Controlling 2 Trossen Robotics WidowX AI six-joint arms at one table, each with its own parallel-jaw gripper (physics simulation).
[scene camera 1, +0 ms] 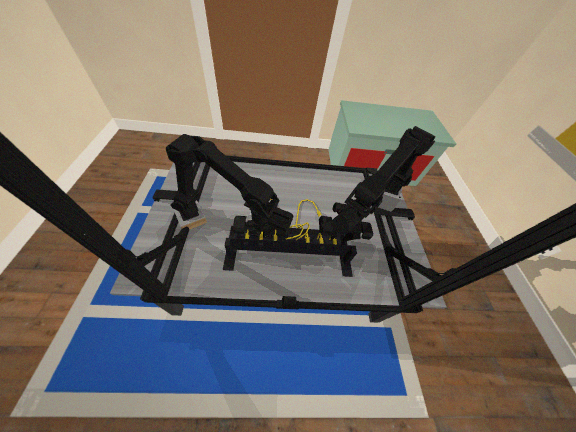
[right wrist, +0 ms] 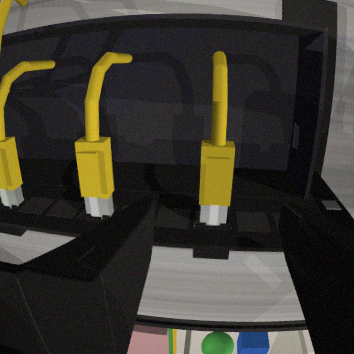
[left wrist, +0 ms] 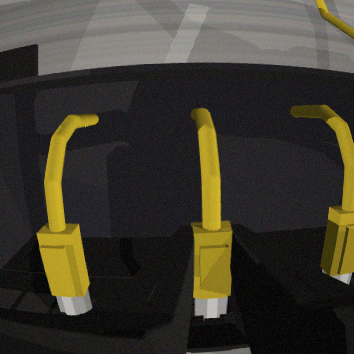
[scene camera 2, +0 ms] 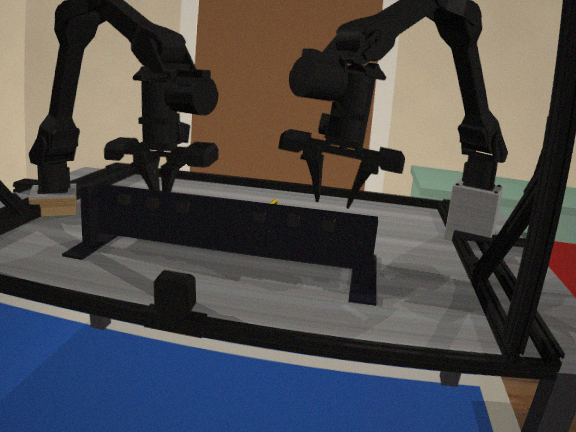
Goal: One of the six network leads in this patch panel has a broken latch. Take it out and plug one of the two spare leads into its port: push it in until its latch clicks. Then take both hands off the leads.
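Note:
The black patch panel stands mid-table with six yellow leads plugged in a row. My left gripper is shut on the yellow plug of the second lead from the left, which sits in its port. My right gripper is open. Its fingers straddle the rightmost plug without touching it. Two spare yellow leads loop up behind the panel's middle; only a small tip shows in scene camera 2.
A green cabinet with red fronts stands behind the table's right corner. A small tan block lies at the table's left side. A grey box sits at the right arm's base. A black block sits on the front rail.

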